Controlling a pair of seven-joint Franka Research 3 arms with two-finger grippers.
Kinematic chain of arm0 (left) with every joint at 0, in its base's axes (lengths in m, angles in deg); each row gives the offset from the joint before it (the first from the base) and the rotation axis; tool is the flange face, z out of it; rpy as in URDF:
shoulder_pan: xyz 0 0 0.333 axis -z
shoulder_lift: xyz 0 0 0 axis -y
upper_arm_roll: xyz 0 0 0.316 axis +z
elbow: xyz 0.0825 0 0 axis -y
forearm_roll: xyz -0.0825 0 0.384 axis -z
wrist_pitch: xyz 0 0 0 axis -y
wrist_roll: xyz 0.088 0 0 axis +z
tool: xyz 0 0 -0.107 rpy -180 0 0
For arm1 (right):
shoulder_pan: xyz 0 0 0.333 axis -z
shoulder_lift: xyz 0 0 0 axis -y
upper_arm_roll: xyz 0 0 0.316 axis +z
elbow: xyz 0.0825 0 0 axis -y
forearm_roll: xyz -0.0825 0 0.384 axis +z
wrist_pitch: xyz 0 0 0 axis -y
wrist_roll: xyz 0.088 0 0 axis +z
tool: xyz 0 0 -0.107 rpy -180 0 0
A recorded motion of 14 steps. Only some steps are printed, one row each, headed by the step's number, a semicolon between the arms.
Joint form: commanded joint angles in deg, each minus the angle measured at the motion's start. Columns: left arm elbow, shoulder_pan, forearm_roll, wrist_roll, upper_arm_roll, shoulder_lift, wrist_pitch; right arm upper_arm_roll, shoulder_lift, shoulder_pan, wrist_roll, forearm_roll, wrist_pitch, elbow.
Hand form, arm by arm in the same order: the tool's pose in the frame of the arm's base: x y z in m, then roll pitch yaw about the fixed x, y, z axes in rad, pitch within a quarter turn. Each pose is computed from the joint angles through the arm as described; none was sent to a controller.
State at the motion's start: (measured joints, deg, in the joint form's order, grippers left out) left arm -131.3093 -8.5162 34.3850 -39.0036 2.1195 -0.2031 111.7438; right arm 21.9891 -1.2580 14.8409 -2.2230 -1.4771 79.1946 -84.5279
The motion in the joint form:
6: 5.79 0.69 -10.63 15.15 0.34 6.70 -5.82; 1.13 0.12 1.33 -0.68 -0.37 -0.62 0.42
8: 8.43 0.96 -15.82 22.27 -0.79 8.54 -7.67; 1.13 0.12 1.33 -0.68 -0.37 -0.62 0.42
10: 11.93 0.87 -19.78 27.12 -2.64 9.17 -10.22; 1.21 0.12 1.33 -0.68 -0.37 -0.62 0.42
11: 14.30 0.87 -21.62 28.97 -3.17 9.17 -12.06; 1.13 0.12 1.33 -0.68 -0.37 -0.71 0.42
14: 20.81 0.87 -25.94 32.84 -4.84 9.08 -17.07; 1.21 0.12 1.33 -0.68 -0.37 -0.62 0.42
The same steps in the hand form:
6: 0.4845 0.0560 0.4239 2.6996 0.0823 -0.0945; 0.5359 0.0588 0.6457 3.1113 0.1134 0.0647
8: 0.4864 0.0498 0.4559 2.7970 0.1012 -0.0467; 0.5359 0.0588 0.6457 3.1113 0.1134 0.0647
10: 0.4912 0.0391 0.4847 2.8739 0.1089 -0.0268; 0.5358 0.0596 0.6457 3.1113 0.1134 0.0661
11: 0.4942 0.0366 0.5009 2.9079 0.1111 -0.0189; 0.5357 0.0588 0.6456 3.1112 0.1150 0.0646
14: 0.4997 0.0271 0.5454 2.9913 0.1068 -0.0077; 0.5358 0.0596 0.6457 3.1113 0.1134 0.0661

